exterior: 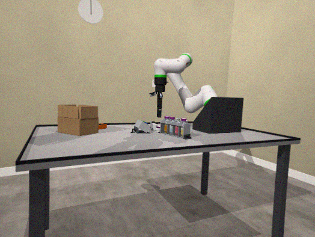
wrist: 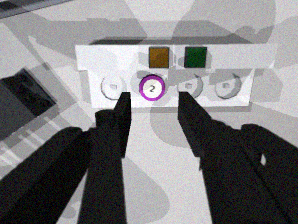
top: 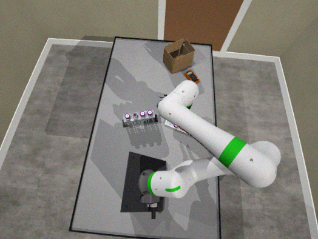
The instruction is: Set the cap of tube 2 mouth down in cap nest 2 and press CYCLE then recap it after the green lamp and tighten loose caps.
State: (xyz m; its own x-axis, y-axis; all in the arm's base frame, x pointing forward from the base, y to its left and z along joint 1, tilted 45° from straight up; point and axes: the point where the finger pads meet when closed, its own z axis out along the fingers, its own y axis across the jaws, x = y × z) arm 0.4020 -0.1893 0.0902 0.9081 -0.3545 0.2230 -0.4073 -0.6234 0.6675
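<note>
My hand is 170 mm short of the blue key, 110 mm to the right of it and 60 mm above it. From my hand the other things lie so: green key (160 mm ahead, 60 mm to the left, 60 mm below); then purple cap marked 2 (110 mm below); then cap 4 (50 mm ahead, 190 mm to the left, 10 mm below).
</note>
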